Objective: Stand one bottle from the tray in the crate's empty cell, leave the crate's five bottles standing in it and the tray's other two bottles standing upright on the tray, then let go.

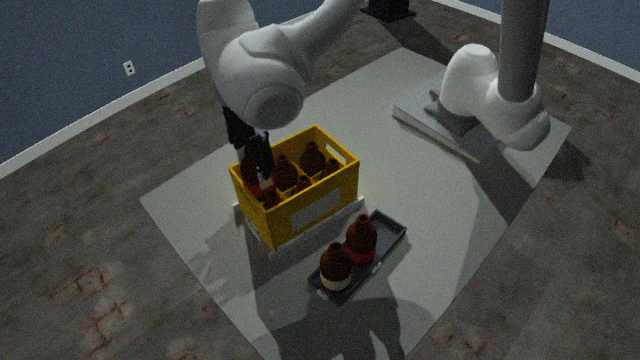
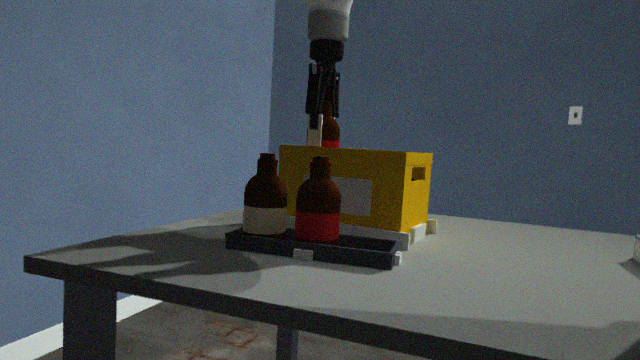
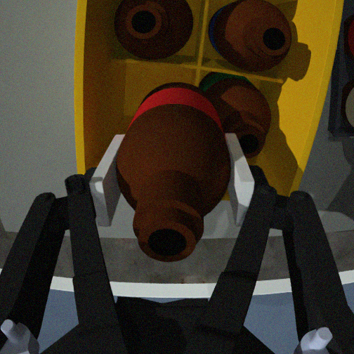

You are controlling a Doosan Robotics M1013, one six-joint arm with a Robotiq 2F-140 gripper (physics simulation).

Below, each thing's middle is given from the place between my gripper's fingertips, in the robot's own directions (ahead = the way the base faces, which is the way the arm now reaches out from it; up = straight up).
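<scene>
The red-labelled brown bottle (image 1: 248, 165) is 2 cm above my hand.
</scene>
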